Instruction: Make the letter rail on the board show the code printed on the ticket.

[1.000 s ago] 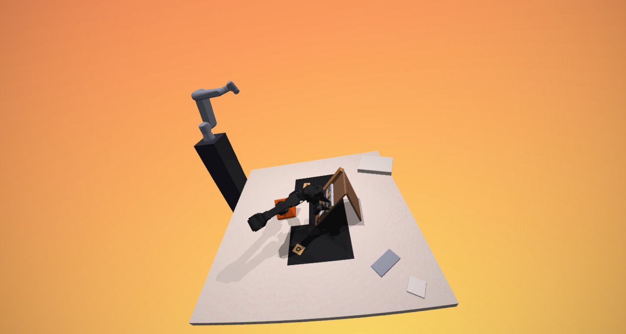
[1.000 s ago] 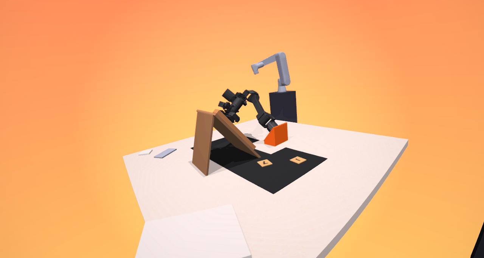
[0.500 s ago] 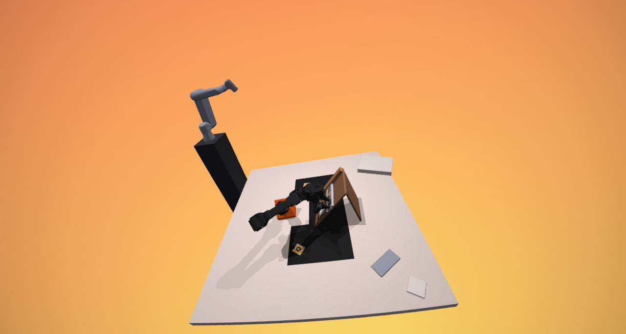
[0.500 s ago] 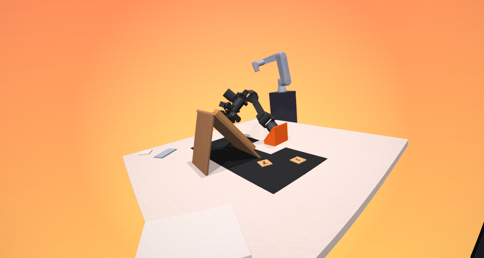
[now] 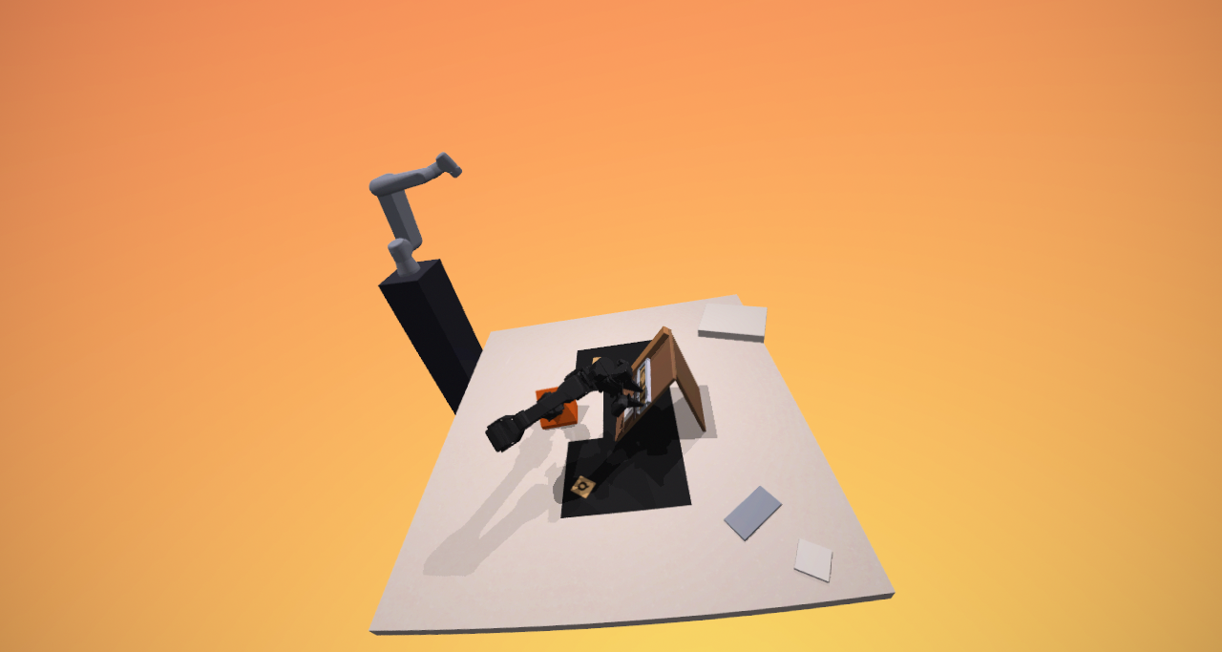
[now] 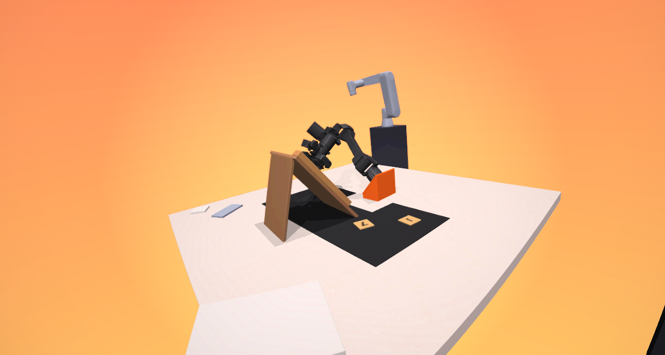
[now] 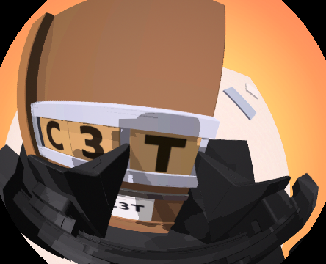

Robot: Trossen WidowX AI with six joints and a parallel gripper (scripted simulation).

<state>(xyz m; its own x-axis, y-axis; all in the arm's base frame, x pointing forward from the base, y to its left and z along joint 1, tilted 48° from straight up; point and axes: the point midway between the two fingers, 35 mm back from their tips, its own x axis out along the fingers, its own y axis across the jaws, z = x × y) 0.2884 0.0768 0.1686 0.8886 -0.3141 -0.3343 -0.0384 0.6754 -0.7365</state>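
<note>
Right now my gripper tip is 80 mm above the white ticket, 60 mm past it and 40 mm to the right of it. Round my gripper tip: black mat (160 mm below, 140 mm behind, 90 mm to the left); then grey slab (290 mm to the right, 290 mm ahead, 160 mm below); then white square (410 mm to the right, 410 mm ahead, 160 mm below).
</note>
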